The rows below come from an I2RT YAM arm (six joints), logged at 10 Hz.
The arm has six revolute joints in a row. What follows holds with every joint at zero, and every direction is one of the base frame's.
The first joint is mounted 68 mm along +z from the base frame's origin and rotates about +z.
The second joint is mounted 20 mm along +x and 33.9 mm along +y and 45.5 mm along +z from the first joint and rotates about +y.
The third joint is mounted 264 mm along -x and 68.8 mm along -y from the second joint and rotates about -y.
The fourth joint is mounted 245 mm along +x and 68.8 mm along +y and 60 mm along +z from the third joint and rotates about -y.
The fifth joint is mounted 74 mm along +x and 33.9 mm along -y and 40.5 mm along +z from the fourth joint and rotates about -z.
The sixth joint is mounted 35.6 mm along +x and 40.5 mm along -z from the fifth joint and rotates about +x.
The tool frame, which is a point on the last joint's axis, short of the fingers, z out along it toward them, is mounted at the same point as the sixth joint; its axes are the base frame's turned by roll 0, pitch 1.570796 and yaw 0 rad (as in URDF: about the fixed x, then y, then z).
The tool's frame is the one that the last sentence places.
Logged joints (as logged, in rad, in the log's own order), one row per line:
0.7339 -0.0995 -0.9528 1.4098 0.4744 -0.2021
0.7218 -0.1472 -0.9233 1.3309 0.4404 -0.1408
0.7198 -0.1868 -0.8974 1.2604 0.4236 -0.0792
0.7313 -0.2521 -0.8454 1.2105 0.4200 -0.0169
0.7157 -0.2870 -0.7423 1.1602 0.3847 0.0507
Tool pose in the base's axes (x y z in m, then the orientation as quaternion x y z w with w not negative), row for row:
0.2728 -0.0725 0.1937 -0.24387 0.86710 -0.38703 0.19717
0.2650 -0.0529 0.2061 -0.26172 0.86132 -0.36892 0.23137
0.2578 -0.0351 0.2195 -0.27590 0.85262 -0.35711 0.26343
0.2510 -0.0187 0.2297 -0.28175 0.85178 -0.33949 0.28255
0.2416 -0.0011 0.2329 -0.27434 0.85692 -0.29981 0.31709
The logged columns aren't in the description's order. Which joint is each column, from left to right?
Columns, left to right: joint 3, joint 4, joint 6, joint 2, joint 5, joint 1.
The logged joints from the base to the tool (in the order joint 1, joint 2, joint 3, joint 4, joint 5, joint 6), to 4 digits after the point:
-0.2021 1.4098 0.7339 -0.0995 0.4744 -0.9528
-0.1408 1.3309 0.7218 -0.1472 0.4404 -0.9233
-0.0792 1.2604 0.7198 -0.1868 0.4236 -0.8974
-0.0169 1.2105 0.7313 -0.2521 0.4200 -0.8454
0.0507 1.1602 0.7157 -0.2870 0.3847 -0.7423

